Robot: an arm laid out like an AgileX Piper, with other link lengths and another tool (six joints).
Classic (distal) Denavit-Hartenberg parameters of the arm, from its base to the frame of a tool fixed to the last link. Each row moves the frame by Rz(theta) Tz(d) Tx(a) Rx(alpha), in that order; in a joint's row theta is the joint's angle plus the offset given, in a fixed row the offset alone. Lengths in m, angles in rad.
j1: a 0, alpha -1.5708, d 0.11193, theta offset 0
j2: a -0.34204, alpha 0, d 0, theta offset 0.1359
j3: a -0.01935, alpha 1.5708, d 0, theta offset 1.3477
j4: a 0, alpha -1.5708, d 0.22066, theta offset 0
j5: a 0, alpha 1.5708, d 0, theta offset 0
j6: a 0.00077, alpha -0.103, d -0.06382, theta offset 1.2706
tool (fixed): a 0, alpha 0, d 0.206, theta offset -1.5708
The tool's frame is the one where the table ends.
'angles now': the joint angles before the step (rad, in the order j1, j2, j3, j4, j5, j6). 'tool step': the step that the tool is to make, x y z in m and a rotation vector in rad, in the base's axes. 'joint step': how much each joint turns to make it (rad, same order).
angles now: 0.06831, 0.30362, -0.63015, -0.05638, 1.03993, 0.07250
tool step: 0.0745, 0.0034, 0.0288, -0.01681, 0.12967, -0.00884
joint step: 0.00095, 0.33349, -0.09626, -0.01971, -0.10601, 0.01692
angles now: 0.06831, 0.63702, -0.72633, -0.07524, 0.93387, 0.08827
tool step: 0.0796, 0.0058, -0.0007, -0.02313, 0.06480, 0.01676
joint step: 0.00086, 0.28775, -0.04601, -0.01573, -0.17629, -0.00308
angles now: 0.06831, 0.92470, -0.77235, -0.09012, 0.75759, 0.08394
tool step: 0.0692, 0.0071, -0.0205, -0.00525, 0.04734, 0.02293
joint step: 0.00038, 0.24648, -0.03288, 0.00310, -0.16729, -0.01140
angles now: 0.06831, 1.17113, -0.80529, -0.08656, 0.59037, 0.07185
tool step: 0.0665, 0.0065, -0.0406, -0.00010, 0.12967, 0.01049
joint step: 0.00003, 0.27040, -0.08451, 0.01786, -0.05734, -0.01594
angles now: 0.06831, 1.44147, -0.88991, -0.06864, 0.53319, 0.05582
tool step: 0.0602, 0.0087, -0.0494, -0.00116, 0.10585, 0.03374
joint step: 0.00332, 0.25553, -0.11267, 0.03850, -0.03859, -0.05587
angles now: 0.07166, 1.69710, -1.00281, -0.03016, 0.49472, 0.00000
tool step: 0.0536, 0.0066, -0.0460, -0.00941, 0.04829, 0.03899
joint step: 0.00114, 0.21835, -0.13799, 0.02264, -0.03201, -0.05652
